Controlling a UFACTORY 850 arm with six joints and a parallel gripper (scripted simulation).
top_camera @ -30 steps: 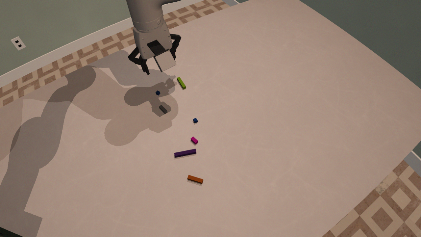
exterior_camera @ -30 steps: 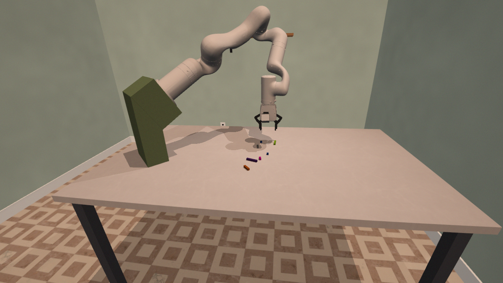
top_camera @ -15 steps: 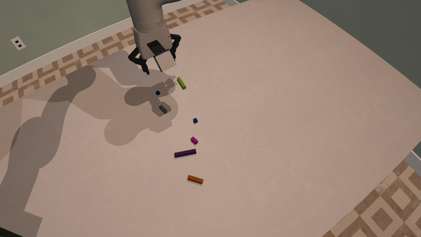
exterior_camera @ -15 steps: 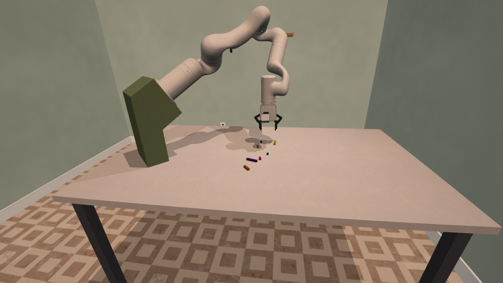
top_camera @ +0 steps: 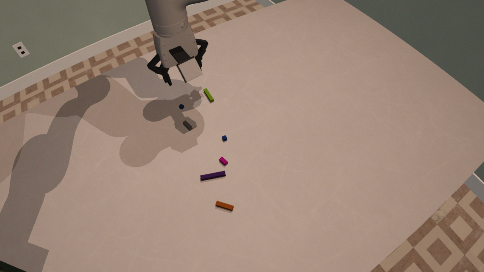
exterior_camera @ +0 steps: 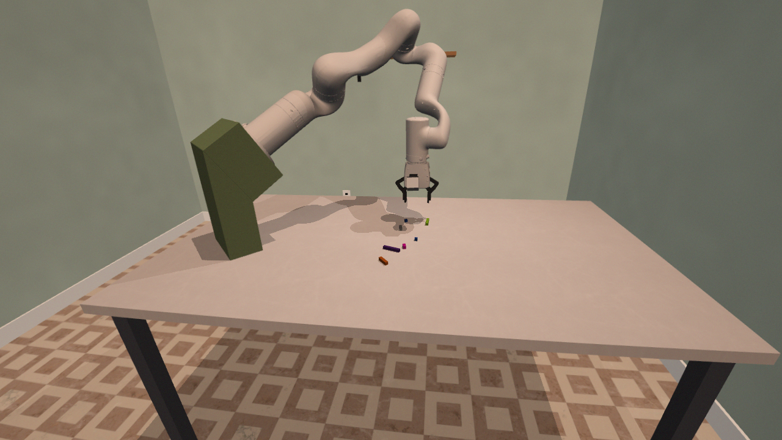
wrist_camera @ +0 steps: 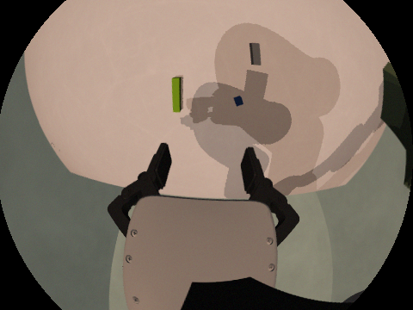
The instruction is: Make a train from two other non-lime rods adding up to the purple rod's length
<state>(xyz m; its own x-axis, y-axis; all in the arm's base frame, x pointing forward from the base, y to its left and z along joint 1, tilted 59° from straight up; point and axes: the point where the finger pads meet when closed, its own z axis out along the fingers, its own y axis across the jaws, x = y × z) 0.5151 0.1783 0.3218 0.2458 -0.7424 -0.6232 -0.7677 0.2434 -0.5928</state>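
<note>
The magenta rod lies 260 mm to the right of my hand, 80 mm below it and 50 mm ahead of it. From my hand the other things lie so: lime rod: 80 mm below, 60 mm ahead, 30 mm to the right; then grey rod: 120 mm to the right, 80 mm below, 20 mm behind; then purple rod: 290 mm to the right, 80 mm below, 20 mm ahead.
</note>
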